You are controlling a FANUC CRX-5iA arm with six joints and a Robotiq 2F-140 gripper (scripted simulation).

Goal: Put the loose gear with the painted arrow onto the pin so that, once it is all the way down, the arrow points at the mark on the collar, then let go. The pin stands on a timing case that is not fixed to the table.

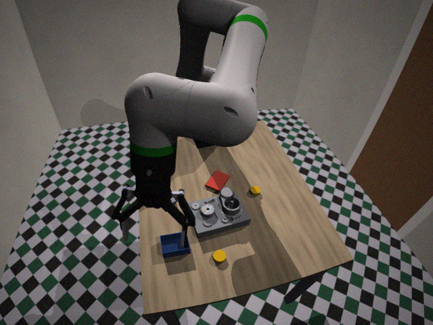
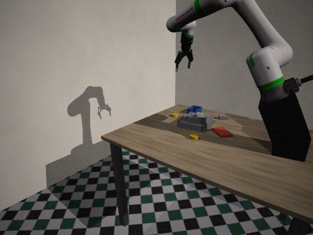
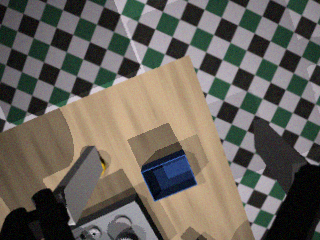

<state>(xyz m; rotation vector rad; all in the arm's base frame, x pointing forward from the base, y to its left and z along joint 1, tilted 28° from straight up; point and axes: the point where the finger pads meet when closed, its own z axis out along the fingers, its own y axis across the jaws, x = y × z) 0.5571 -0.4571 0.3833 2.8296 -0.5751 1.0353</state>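
My gripper is now 22 cm past the gear, 25 cm to the right of it and 29 cm above it. Also, from my hand: small grey block: 37 cm behind, 11 cm to the left, 33 cm below; then blue bin: 13 cm behind, 7 cm to the left, 33 cm below; then grey bolt: 28 cm behind, 27 cm to the left, 30 cm below.
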